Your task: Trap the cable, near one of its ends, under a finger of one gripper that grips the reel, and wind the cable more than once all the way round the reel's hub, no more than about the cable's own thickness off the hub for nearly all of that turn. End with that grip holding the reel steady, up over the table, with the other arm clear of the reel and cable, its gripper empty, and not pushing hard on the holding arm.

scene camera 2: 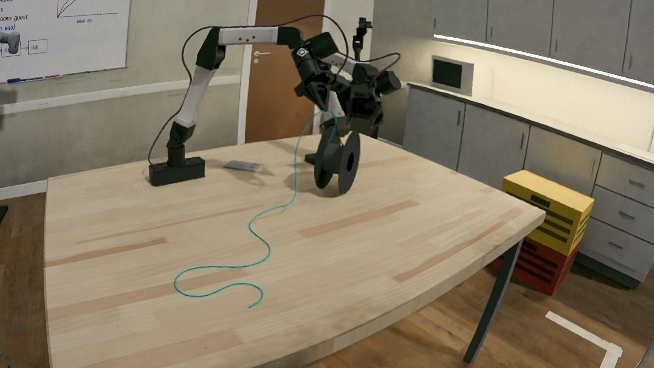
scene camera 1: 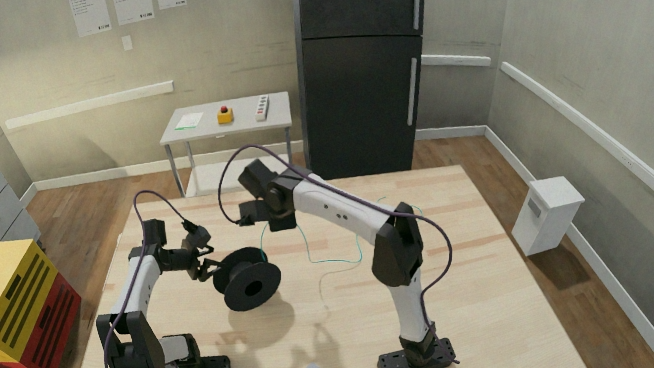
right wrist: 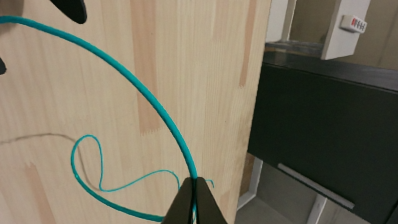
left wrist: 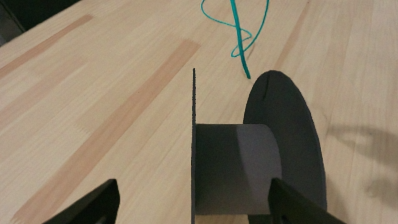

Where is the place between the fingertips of my left gripper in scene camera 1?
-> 219,257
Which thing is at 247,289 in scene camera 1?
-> A black reel.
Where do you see a black reel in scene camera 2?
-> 330,158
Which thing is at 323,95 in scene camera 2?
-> My right gripper.
